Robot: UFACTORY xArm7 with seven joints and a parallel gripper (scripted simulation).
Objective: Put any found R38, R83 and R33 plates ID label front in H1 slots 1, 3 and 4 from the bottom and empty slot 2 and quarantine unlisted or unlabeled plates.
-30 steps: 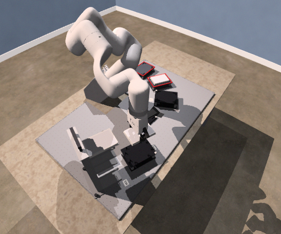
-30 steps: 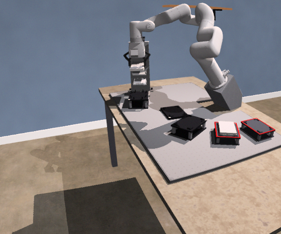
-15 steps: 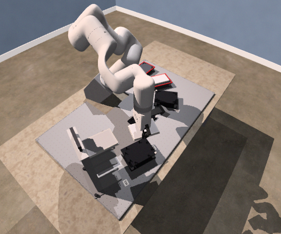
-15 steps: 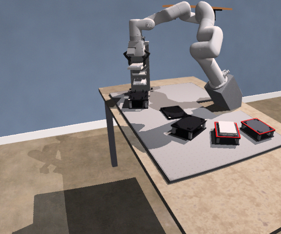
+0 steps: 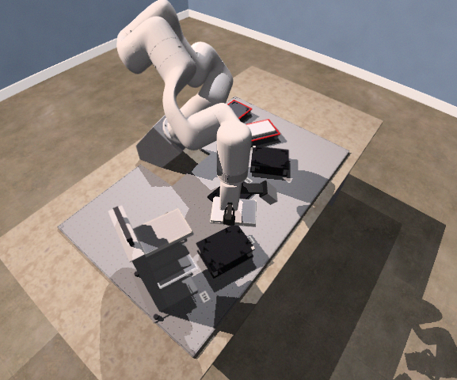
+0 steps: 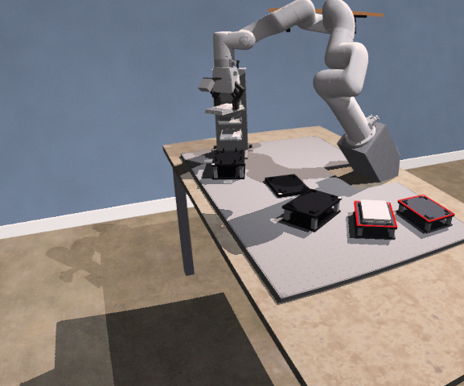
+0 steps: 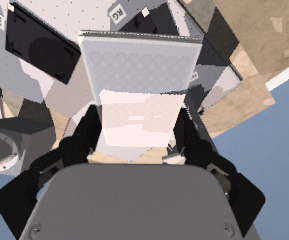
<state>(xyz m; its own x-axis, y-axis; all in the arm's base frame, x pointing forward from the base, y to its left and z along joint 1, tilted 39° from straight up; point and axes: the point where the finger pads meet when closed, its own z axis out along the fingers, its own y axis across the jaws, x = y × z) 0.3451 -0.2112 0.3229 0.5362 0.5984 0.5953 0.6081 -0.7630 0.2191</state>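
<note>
Now: the RG deck label 1 cm ahead of my hand, 9 cm to the left of it and 27 cm below it. Also, from my hand: plate hotel H1 (3 cm behind, 28 cm to the right, 8 cm below); then pale plate (2 cm behind, 20 cm to the right, 17 cm below); then H1 deck label (8 cm ahead, 16 cm to the right, 27 cm below).
</note>
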